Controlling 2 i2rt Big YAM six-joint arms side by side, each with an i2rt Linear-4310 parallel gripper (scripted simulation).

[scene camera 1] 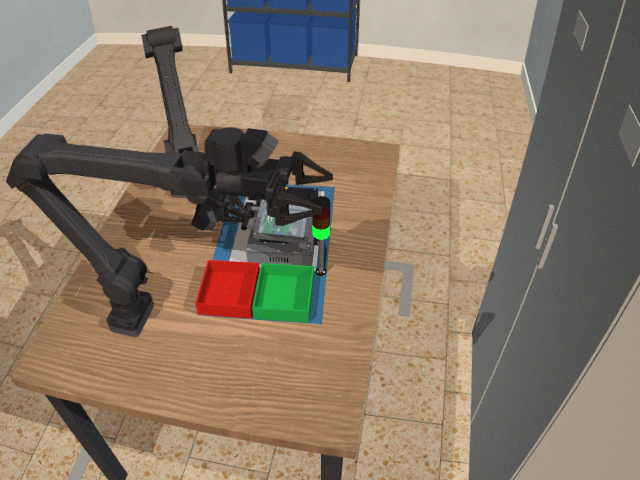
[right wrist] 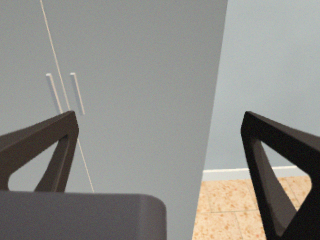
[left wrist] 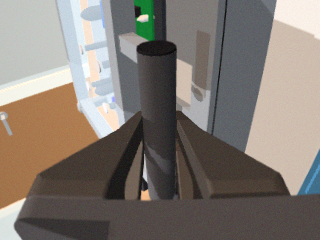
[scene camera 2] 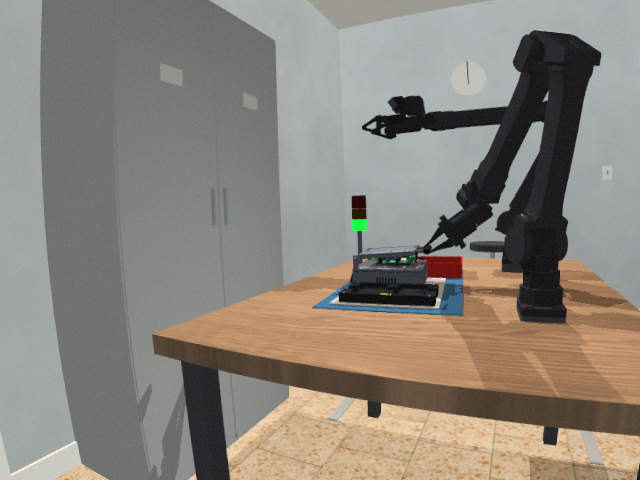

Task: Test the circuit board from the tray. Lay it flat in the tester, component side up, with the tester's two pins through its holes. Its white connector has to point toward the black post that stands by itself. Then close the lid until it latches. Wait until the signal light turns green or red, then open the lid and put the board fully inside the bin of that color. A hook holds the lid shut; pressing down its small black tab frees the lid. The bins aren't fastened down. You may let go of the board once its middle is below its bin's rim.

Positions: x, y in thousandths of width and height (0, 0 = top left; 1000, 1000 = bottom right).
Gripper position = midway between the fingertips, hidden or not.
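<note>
Scene camera 1 shows my right gripper (scene camera 1: 512, 403), red bin (scene camera 1: 352, 591), green bin (scene camera 1: 449, 605). Scene camera 2 has my left gripper (scene camera 2: 663, 524), red bin (scene camera 2: 684, 555). Left wrist view, grey tester (left wrist: 755, 327), left gripper (left wrist: 498, 506); red bin out of frame in the left wrist view. Right wrist view, right gripper (right wrist: 498, 502); red bin out of frame in the right wrist view.
</note>
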